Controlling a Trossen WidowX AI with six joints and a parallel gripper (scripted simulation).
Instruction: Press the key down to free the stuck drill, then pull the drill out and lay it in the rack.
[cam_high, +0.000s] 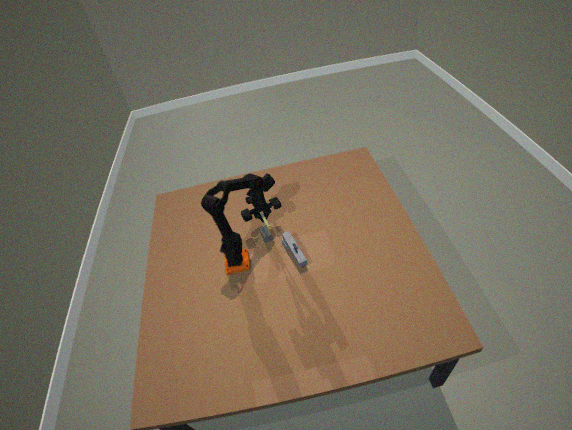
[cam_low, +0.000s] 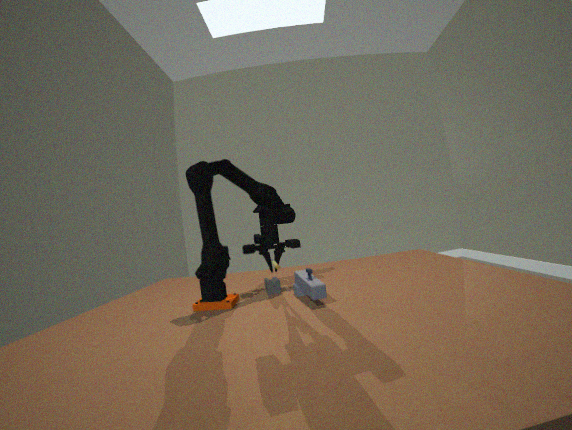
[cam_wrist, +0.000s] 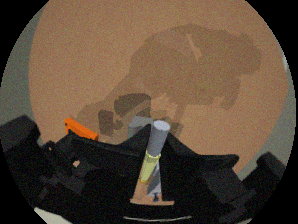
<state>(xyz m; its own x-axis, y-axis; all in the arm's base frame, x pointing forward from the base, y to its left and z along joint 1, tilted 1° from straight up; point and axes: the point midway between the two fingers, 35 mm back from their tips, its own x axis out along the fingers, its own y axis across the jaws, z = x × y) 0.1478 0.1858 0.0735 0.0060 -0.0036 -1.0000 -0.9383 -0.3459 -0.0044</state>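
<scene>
Right now the rack is 50 mm to the right of my gripper tip and 40 mm below it. Round my gripper tip: blue key: 200 mm to the right, 140 mm ahead; light grey-blue block: 180 mm to the right, 130 mm ahead, 20 mm below; drill: 40 mm to the right, 30 mm above, 10 mm ahead.
</scene>
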